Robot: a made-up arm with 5 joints. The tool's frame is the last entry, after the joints.
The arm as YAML. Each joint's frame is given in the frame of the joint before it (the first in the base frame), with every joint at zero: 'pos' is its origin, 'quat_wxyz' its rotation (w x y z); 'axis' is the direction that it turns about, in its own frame. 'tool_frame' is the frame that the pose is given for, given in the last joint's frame.
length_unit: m
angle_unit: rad
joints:
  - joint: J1
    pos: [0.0, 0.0, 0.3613]
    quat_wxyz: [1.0, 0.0, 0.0, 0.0]
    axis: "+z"
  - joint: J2
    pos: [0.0, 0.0, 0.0]
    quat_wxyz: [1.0, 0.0, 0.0, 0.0]
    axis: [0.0, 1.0, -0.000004]
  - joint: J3
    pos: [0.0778, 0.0, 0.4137]
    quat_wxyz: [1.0, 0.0, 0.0, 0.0]
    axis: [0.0, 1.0, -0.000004]
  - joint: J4
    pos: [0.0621, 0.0, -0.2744]
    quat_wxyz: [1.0, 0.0, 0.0, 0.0]
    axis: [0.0, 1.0, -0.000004]
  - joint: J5
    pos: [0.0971, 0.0, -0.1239]
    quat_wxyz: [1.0, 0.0, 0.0, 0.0]
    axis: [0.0, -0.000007, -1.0]
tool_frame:
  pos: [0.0, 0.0, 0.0]
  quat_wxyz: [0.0, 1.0, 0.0, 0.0]
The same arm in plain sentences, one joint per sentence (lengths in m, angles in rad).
The arm has five revolute joints in a row. What follows holds with every joint at zero, and every direction is one of the base frame's.
The first joint lies 0.3613 m along +z from the base frame's origin and rotates about +z.
The second joint lies at the same point as the first joint and rotates about +y.
The third joint lies 0.0778 m along +x and 0.4137 m along +z from the second joint and rotates about +y.
The fourth joint lies 0.0621 m along +x and 0.2744 m along -z from the third joint and rotates about +y.
The fifth joint lies 0.0971 m along +x and 0.1239 m along -z from the fourth joint and rotates about -z.
The tool frame, which is the frame that the pose is given for, lies at the same point as the fifth joint; its axes are the base frame's turned by roll 3.1416, pitch 0 and yaw 0 rad (as in URDF: about the fixed x, then y, then z).

